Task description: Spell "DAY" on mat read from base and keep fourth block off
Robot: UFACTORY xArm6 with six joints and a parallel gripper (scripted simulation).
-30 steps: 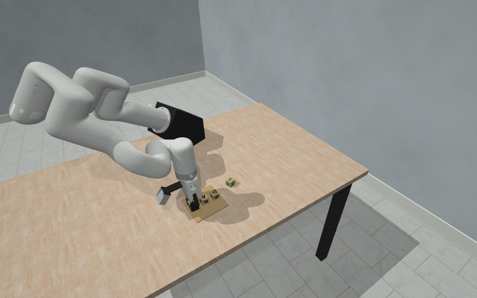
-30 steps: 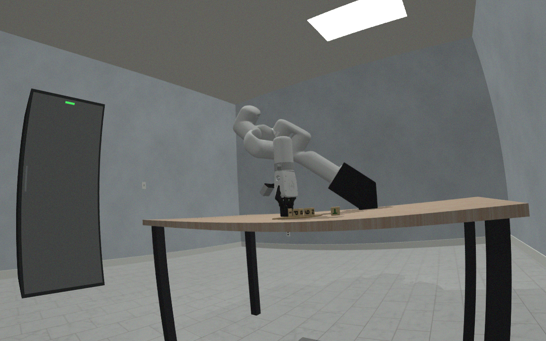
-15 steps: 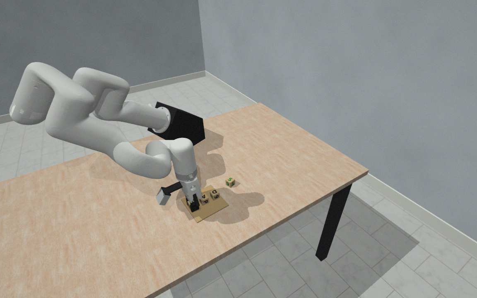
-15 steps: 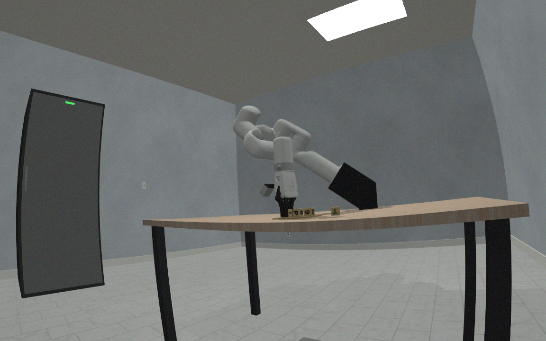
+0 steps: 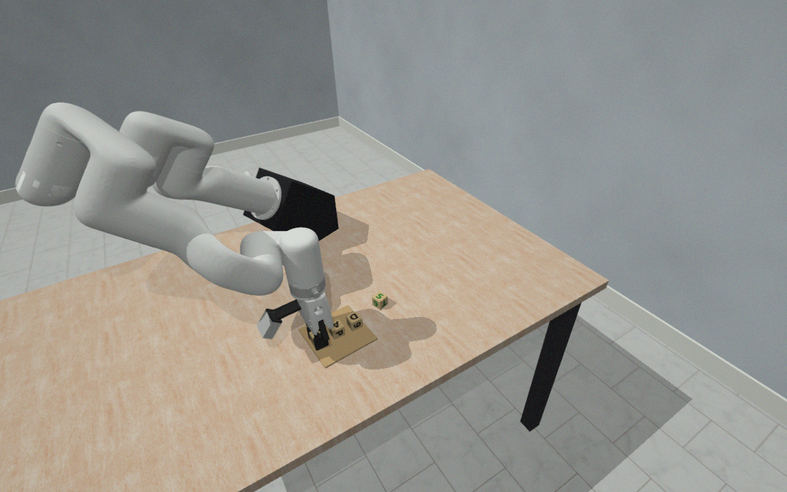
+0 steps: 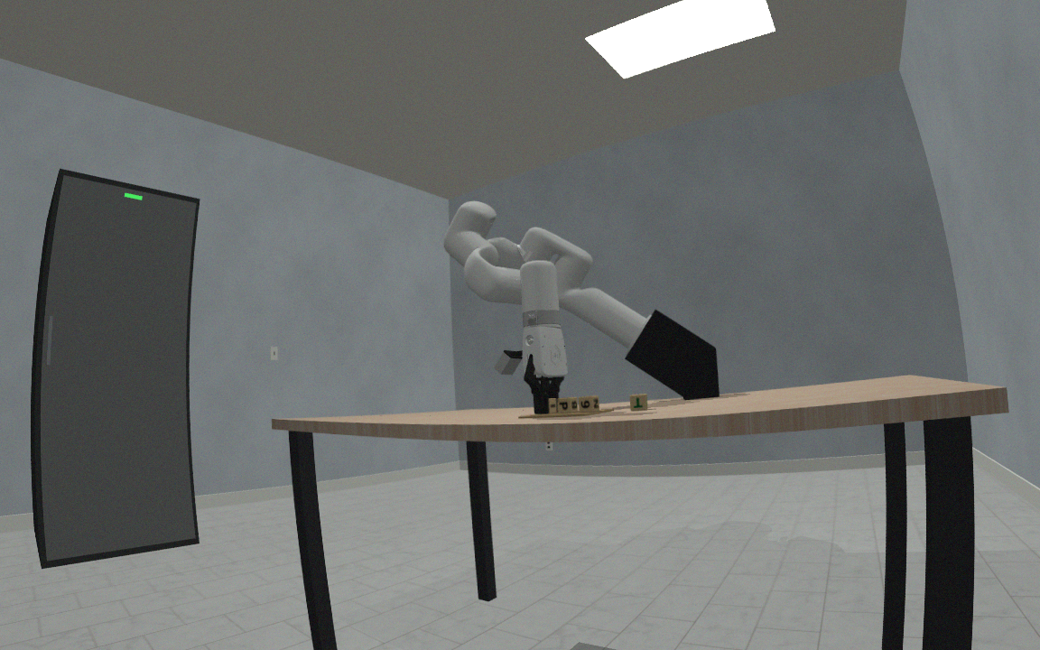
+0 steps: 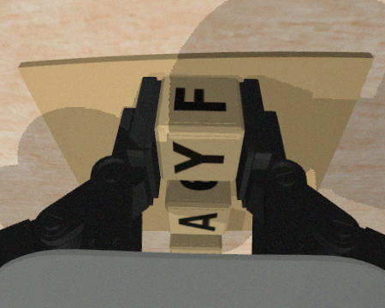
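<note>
Right now my hand is 50 mm to the right of the mat and 20 mm above it. From my hand the other things lie so: D block: 100 mm to the left, 10 mm below, 10 mm ahead.
</note>
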